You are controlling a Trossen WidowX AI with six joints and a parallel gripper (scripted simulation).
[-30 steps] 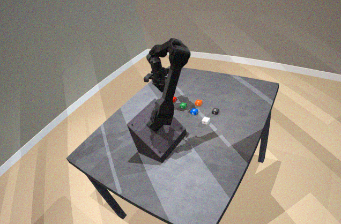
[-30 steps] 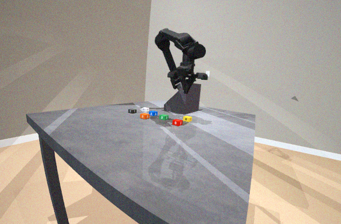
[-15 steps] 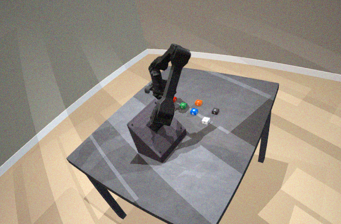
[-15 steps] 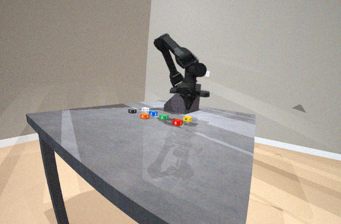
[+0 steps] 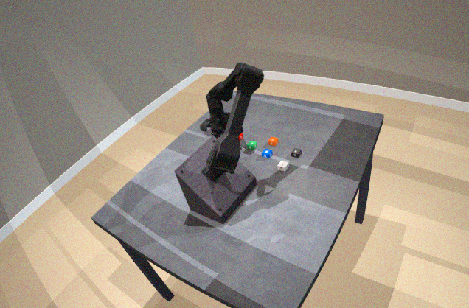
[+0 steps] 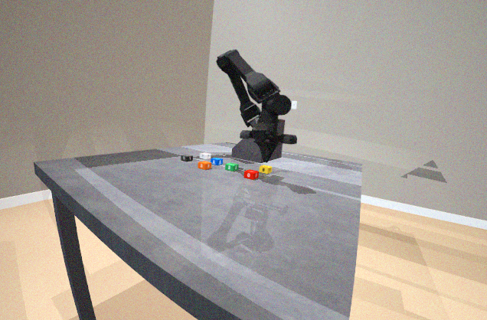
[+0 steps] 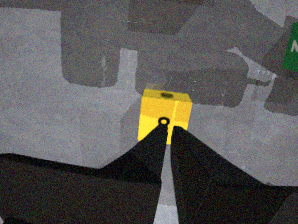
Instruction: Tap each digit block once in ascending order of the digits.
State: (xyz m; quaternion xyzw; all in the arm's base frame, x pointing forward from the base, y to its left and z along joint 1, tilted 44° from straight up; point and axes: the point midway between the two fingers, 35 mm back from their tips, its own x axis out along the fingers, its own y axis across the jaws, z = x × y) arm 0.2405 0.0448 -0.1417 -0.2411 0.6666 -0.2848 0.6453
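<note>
Now: the yellow block 2 cm below my gripper tip. Round my gripper tip: blue block (3 cm ahead, 18 cm to the right, 2 cm below); green block (6 cm ahead, 10 cm to the right, 2 cm below); red block (10 cm ahead, 2 cm below).
</note>
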